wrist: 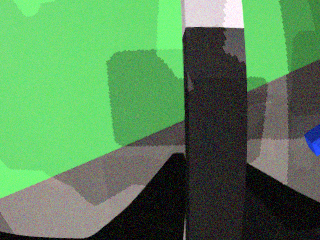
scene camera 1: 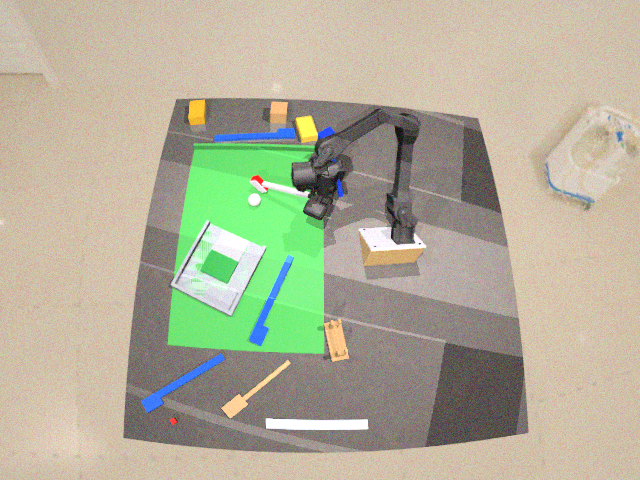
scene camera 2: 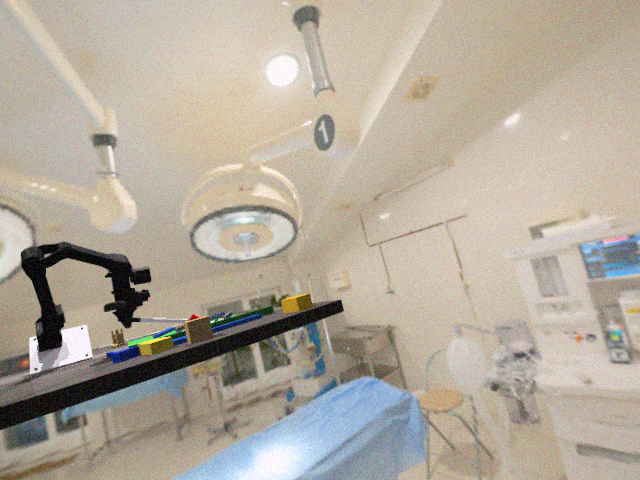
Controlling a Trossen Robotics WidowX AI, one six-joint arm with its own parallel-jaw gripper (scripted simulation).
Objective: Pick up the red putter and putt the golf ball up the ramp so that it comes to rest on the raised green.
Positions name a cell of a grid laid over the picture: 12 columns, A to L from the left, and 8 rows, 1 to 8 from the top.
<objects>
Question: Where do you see a green mat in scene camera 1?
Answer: At E4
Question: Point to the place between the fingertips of my gripper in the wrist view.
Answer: H6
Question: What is my gripper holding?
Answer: A red putter.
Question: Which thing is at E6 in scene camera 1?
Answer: A blue L-shaped bar.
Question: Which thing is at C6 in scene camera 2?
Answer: My gripper.
</objects>
